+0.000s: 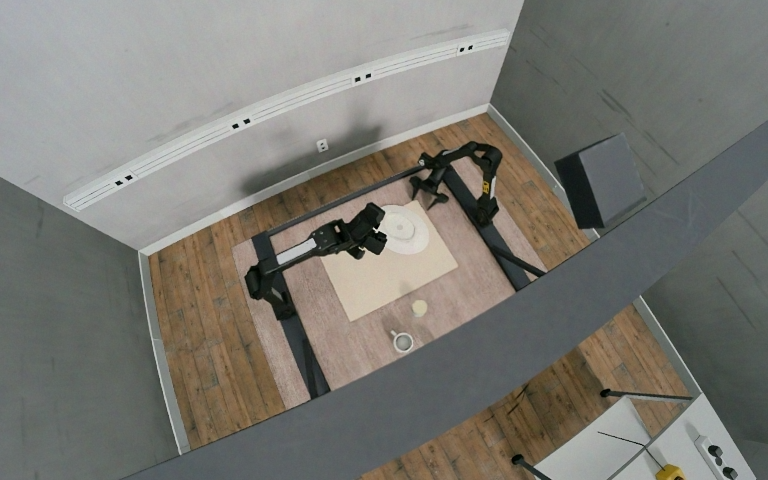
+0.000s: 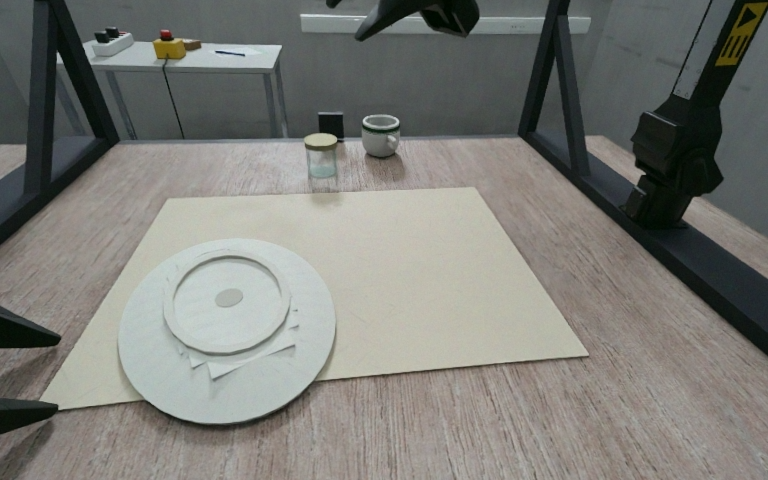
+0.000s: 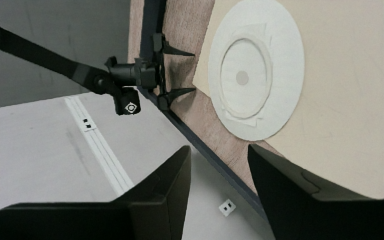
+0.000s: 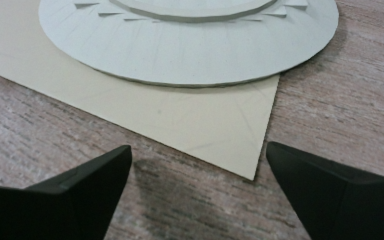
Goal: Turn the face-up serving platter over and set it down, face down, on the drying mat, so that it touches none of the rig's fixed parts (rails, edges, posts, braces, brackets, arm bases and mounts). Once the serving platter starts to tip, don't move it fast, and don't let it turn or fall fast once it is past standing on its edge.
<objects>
left gripper: image 1 376,226; image 2; image 3; not seen in image 4 (out of frame)
white serving platter: image 1; image 2; image 3 256,64; image 4 168,50
same spot on white serving platter: (image 2: 223,336) = (image 1: 393,217)
same spot on left gripper: (image 2: 372,24) = (image 3: 254,184)
</objects>
